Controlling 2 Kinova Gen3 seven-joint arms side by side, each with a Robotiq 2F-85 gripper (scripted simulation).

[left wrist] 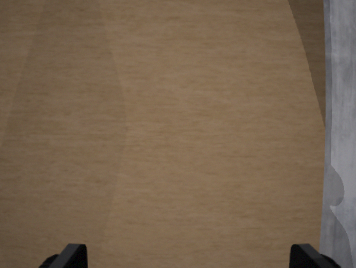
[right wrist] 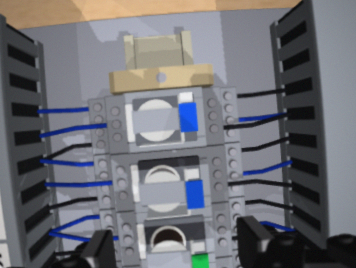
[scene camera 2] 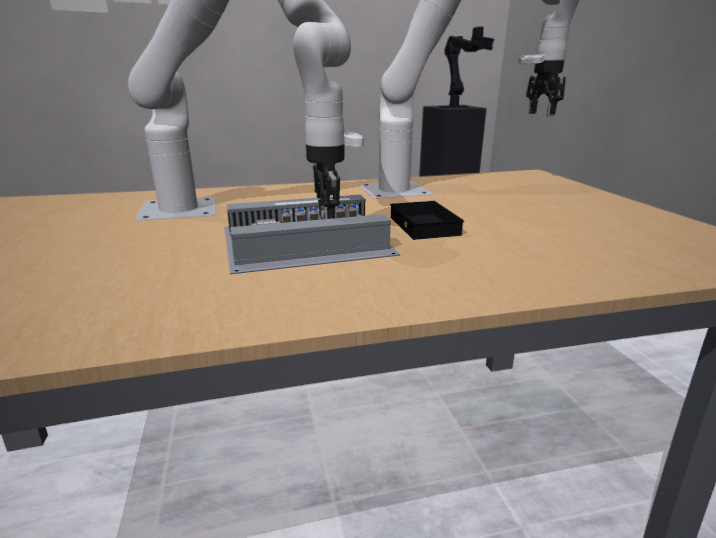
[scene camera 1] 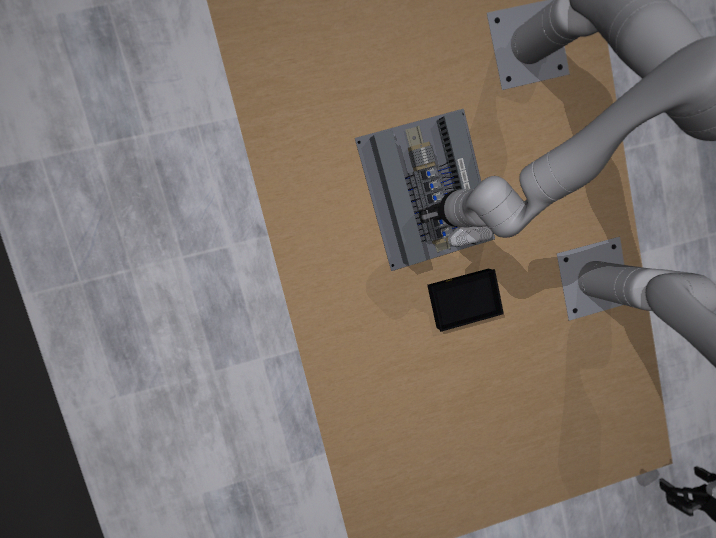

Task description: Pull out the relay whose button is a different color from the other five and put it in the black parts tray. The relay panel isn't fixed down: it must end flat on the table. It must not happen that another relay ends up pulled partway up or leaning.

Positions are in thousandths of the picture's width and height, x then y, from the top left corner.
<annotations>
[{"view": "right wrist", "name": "my right gripper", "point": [496, 912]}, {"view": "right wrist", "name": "relay panel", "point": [836, 218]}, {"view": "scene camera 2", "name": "my left gripper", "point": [756, 213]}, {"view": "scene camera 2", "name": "my right gripper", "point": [457, 410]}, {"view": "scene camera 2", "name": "relay panel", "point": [362, 454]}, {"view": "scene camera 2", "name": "black parts tray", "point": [598, 408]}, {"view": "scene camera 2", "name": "base plate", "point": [209, 389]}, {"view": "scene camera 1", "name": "relay panel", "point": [541, 293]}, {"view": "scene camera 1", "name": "black parts tray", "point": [661, 553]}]
</annotations>
